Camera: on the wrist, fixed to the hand. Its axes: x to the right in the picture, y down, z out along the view.
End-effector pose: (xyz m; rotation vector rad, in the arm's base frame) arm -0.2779 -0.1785 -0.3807 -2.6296 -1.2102 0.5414
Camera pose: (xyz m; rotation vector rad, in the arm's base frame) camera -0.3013 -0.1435 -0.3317 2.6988 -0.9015 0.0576
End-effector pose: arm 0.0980 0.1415 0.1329 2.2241 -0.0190 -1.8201
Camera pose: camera 0.1227 0.2008 0.1267 1.3586 -0.9083 -0.4942
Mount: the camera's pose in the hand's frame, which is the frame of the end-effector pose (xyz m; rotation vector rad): 0.0007 -0.0546 -0.0344 -0.3891 0.3580 1.5379
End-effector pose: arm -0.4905 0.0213 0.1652 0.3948 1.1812 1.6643
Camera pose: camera -0.4862 0.0047 0.1030 -0.7097 -0.5247 -2.6448
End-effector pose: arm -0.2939 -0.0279 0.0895 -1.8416 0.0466 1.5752
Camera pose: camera -0.2396 -0.0045 0.1154 1.6826 -1.1966 -1.4545
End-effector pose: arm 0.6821 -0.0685 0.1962 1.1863 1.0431 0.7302
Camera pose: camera 0.6470 -0.0686 0.1420 1.3944 0.0117 2.2614
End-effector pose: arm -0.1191 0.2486 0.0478 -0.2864 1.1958 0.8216
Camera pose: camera -0.1054 0.1908 0.0226 0.2782 1.4936 2.4221
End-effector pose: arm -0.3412 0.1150 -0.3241 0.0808 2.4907 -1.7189
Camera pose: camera -0.3500 0.1277 -0.2614 1.7591 1.7339 -0.5392
